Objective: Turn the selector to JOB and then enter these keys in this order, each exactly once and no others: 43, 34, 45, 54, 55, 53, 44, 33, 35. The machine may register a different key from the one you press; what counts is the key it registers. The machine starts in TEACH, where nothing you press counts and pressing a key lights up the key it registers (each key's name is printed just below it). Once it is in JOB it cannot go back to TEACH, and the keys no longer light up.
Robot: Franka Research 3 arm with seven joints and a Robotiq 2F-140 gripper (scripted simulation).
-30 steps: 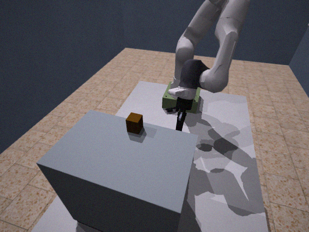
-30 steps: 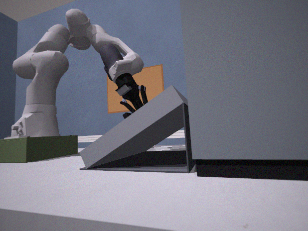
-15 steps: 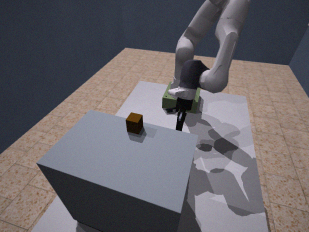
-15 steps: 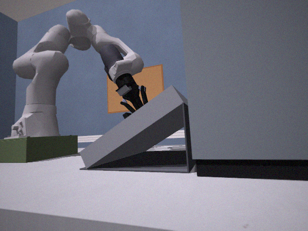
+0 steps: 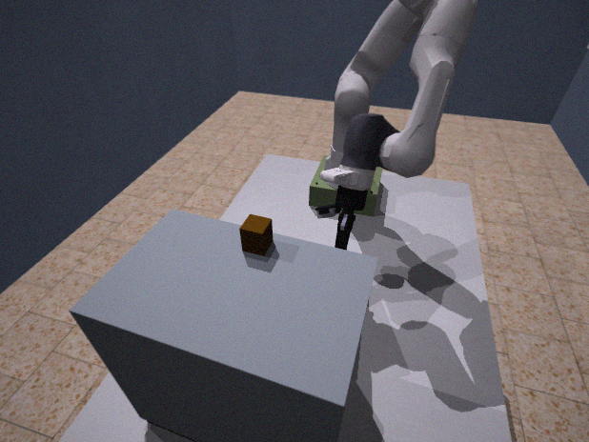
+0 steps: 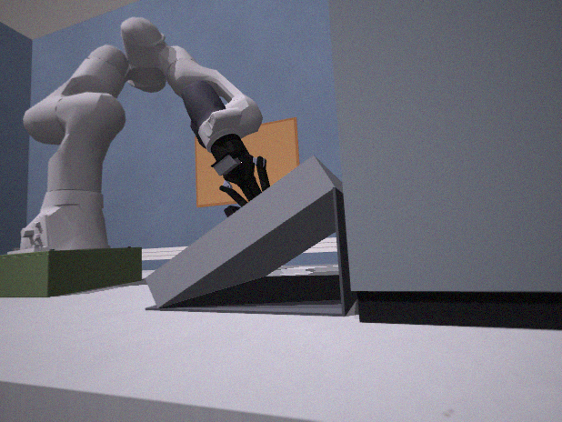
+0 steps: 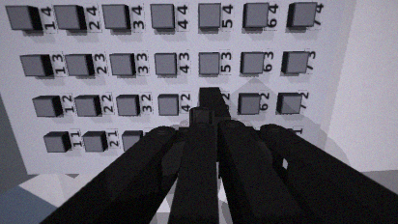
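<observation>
Now: hand 5 cm short of the key 43, 3 cm to the left of it and 2 cm above it. Also, from my hand: key 53: 3 cm to the right, 3 cm below, 2 cm ahead; key 62: 5 cm below, 1 cm behind; key 54: 7 cm to the right, 3 cm below, 2 cm ahead.
</observation>
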